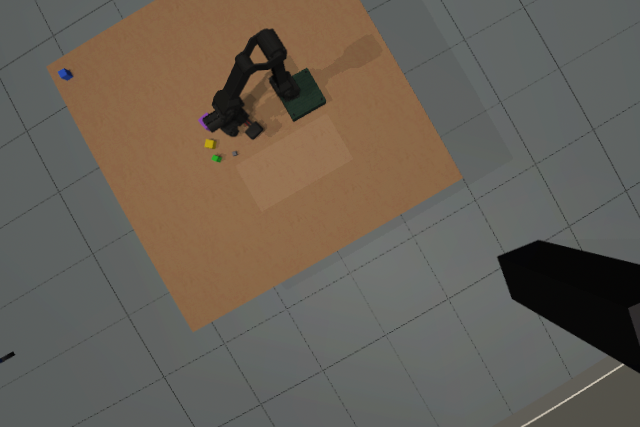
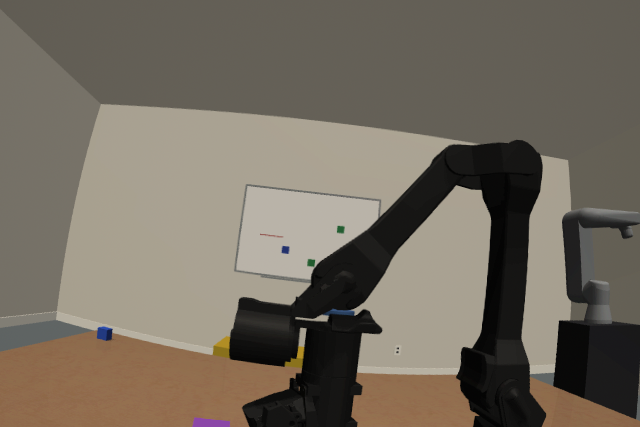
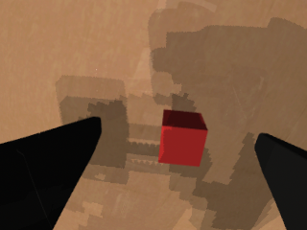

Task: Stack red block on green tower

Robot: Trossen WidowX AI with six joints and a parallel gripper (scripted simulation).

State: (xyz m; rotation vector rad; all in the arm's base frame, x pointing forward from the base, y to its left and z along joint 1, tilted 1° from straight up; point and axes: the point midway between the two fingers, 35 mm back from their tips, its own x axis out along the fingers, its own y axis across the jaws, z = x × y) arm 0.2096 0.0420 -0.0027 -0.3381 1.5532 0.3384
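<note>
The red block lies right at my gripper tip. Also, from my gripper tip: small grey piece 90 mm ahead, 100 mm to the left; then purple block 140 mm ahead, 50 mm to the right, 20 mm above; then yellow block 170 mm ahead, 30 mm to the left, 10 mm above.
</note>
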